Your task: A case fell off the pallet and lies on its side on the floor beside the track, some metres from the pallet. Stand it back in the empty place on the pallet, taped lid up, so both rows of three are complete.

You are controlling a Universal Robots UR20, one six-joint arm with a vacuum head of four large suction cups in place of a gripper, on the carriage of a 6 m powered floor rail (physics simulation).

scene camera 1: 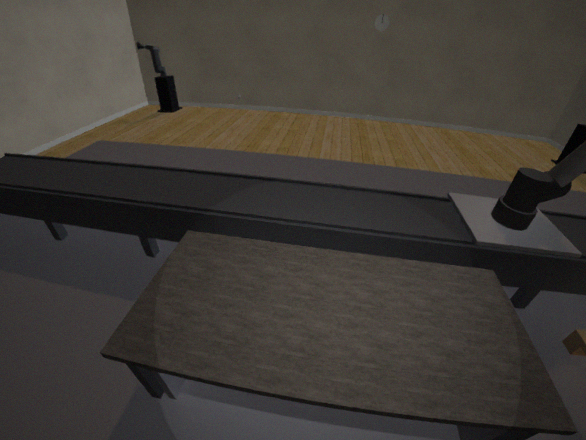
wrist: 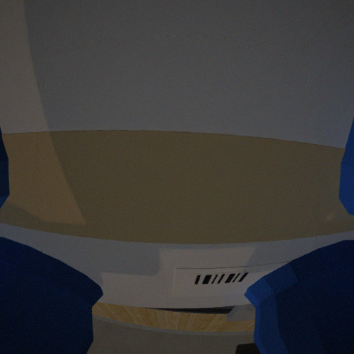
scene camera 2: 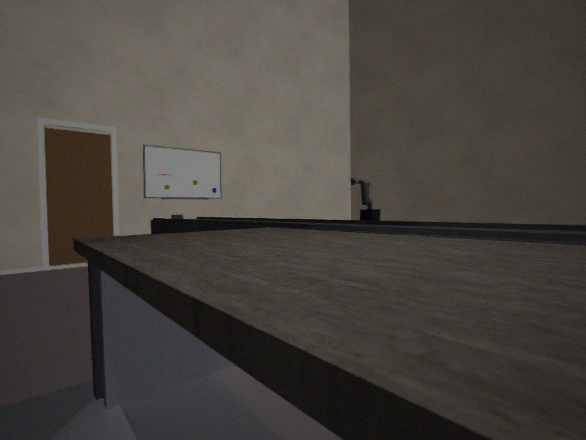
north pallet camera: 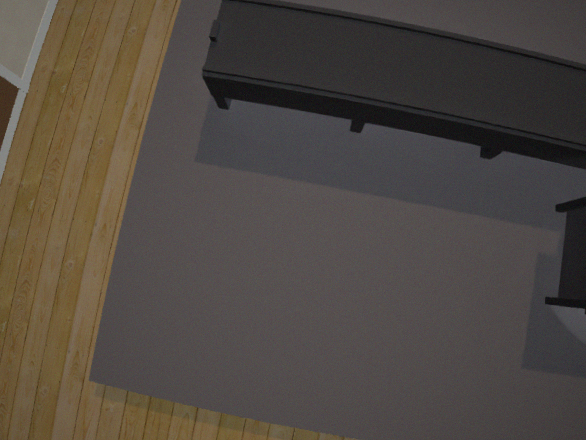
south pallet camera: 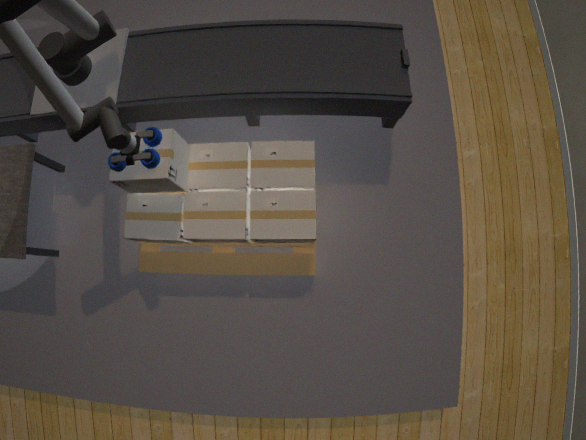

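Observation:
My suction head (wrist: 300,300) is there for me to see, and there's a wooden pallet (south pallet camera: 222,260) too. As for scene camera 2, the pallet is out of frame there, and in the north pallet camera view it's out of frame as well.

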